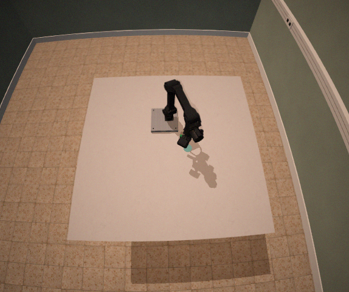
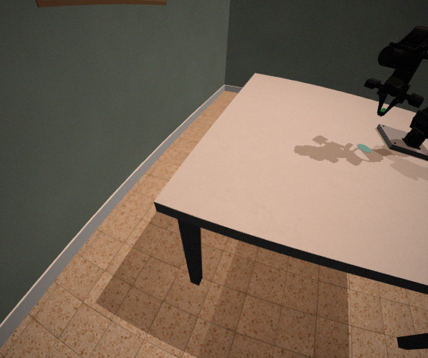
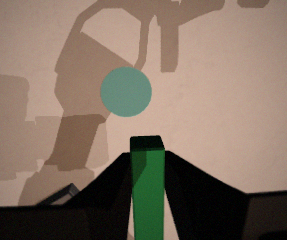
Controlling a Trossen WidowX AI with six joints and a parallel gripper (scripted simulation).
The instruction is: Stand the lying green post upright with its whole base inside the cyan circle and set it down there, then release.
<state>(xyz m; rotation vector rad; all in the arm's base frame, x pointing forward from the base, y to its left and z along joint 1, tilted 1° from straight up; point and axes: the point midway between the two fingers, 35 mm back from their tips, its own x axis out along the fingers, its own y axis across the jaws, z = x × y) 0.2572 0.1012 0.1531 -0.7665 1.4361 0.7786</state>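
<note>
The cyan circle is 18 cm below my hand, 1 cm to the left of it and 1 cm behind it. From my hand the other things lie so: green post (3 cm below, 2 cm to the right, 1 cm behind).
</note>
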